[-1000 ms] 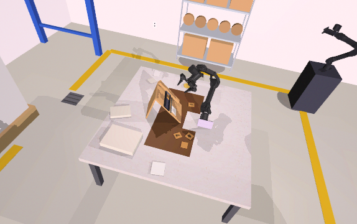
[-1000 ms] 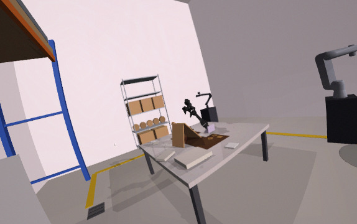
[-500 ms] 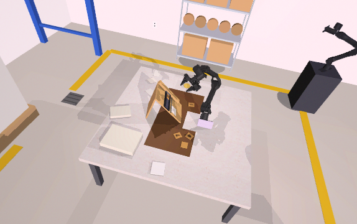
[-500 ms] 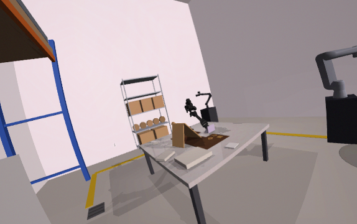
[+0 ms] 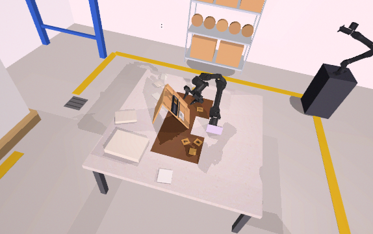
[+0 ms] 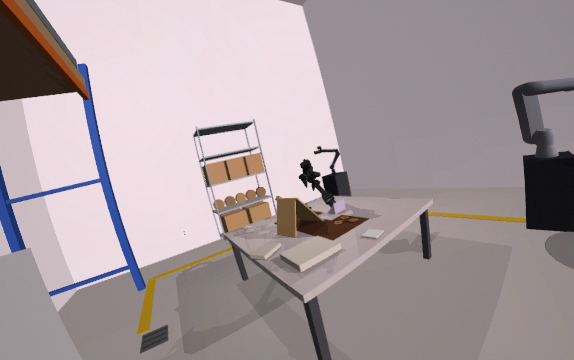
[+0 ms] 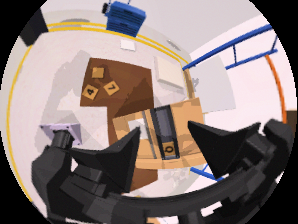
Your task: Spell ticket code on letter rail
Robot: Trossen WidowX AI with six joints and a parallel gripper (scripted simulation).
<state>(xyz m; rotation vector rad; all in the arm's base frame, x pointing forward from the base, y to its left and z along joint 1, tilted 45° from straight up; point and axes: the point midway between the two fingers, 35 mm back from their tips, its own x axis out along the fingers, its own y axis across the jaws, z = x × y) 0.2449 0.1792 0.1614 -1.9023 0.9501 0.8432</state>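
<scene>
The tan letter tile is 5 cm behind my gripper tip, 17 cm to the left of it and 28 cm below it. Round my gripper tip: ticket (3 cm ahead, 3 cm to the right, 19 cm below); cream box (38 cm ahead, 34 cm to the left, 26 cm below); brown mat (5 cm behind, 4 cm to the right, 28 cm below).
</scene>
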